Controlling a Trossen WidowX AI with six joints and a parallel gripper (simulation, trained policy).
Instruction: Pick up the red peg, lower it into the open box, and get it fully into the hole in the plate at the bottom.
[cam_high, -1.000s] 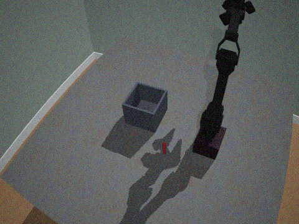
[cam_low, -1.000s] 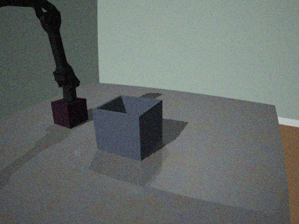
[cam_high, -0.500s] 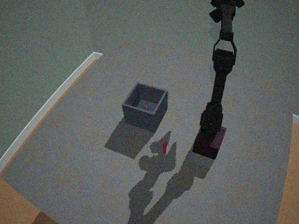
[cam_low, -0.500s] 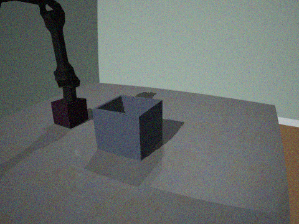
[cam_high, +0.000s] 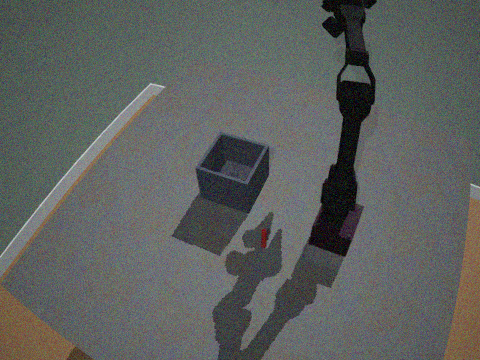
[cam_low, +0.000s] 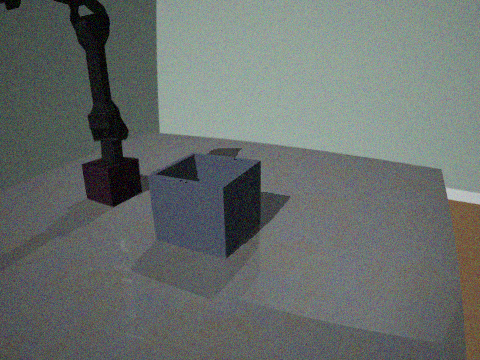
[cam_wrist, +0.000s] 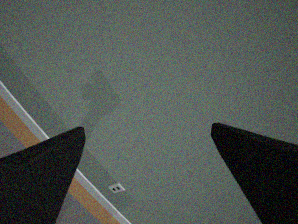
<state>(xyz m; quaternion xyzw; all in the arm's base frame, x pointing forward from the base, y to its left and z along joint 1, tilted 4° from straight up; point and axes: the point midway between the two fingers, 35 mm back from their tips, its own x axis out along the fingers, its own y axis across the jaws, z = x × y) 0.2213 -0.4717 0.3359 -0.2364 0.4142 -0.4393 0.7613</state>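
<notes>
My gripper tip is 8 cm past the red peg, 62 cm to the right of it and 41 cm above it. Also, from my gripper tip: plate: 11 cm ahead, 50 cm to the left, 41 cm below.
</notes>
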